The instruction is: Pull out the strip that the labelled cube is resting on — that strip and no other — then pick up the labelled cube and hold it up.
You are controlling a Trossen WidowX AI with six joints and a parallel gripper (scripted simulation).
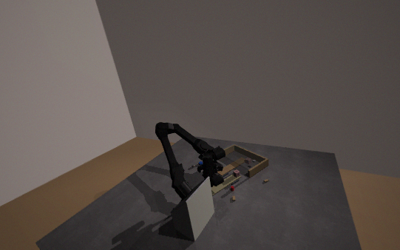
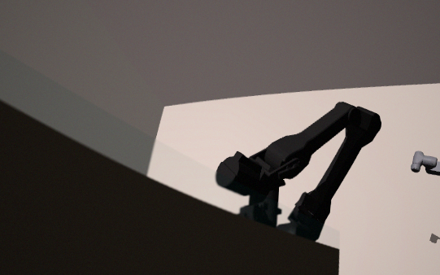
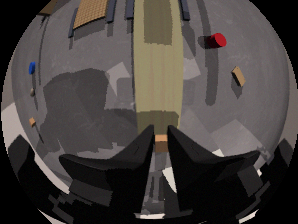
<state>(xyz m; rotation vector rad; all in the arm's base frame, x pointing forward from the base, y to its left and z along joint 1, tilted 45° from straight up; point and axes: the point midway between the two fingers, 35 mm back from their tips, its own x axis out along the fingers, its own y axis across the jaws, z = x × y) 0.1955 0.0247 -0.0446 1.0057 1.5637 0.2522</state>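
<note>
The small red piece lies 110 mm to the right of my gripper tip, 60 mm ahead of it and 30 mm below it. From my gripper tip the other things lie so: small blue piece 230 mm ahead, 220 mm to the left, 40 mm below.
</note>
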